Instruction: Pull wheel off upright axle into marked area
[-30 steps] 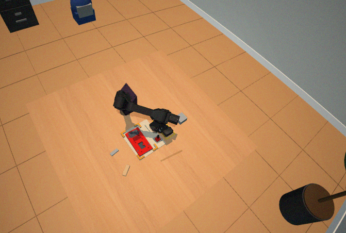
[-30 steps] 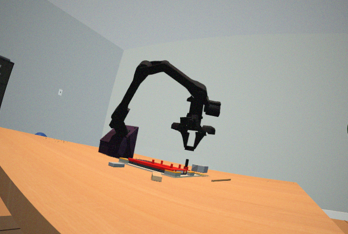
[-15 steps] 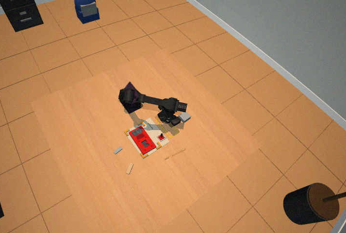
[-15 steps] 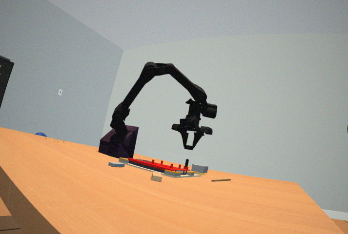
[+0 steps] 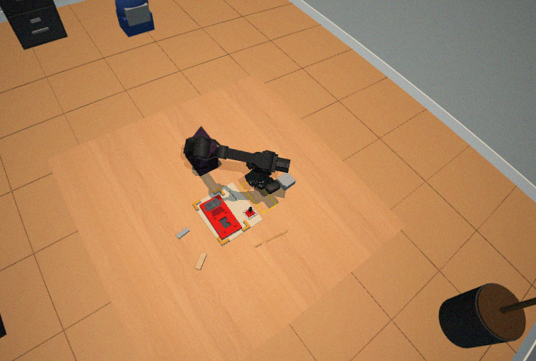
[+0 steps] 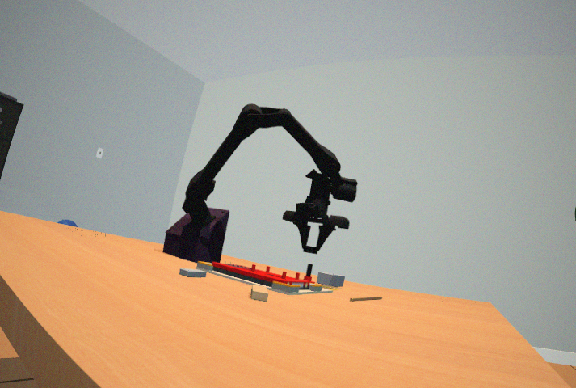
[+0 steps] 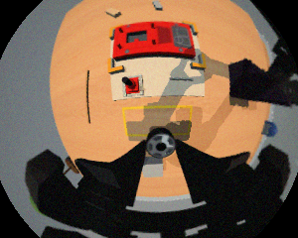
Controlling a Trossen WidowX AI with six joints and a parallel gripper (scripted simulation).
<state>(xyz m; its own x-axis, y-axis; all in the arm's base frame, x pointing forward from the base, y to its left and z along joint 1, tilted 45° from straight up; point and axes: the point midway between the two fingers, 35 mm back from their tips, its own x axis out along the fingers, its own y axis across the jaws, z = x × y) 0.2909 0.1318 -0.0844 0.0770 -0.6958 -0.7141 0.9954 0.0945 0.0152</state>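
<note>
The small dark wheel lies right at my gripper tip. Also, from my gripper tip: small grey piece (410 mm to the right, 90 mm below); then thin wooden stick (220 mm ahead, 70 mm to the right, 90 mm below); then grey base plate (10 mm ahead, 190 mm to the right, 90 mm below).
</note>
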